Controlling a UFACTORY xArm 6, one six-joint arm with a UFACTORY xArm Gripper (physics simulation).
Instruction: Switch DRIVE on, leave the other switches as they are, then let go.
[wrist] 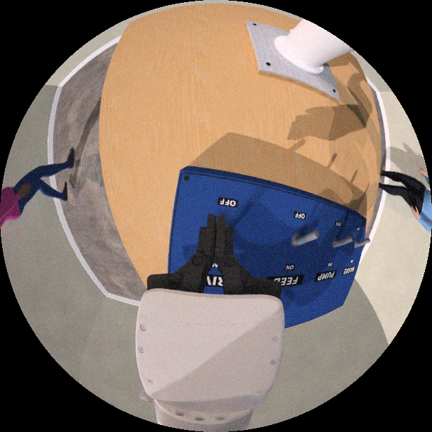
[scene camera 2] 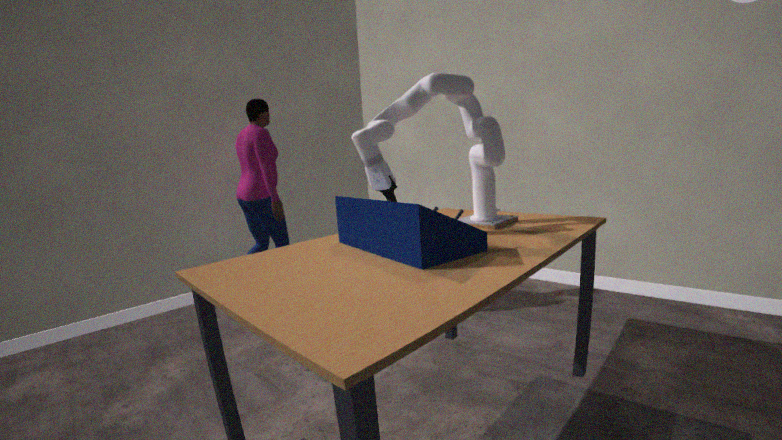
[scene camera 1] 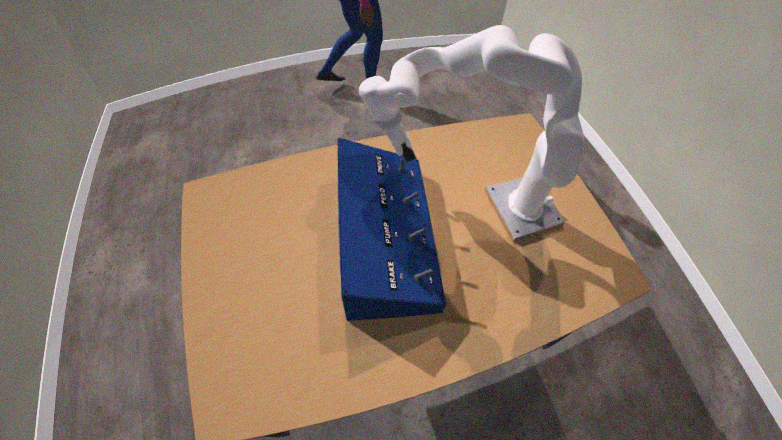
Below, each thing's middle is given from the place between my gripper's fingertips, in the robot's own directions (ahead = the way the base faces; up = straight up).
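Scene:
There's a blue sloped switch box [scene camera 1: 379,259] here, and my gripper is 18 cm to the right of it, 4 cm above it and 13 cm short of it.

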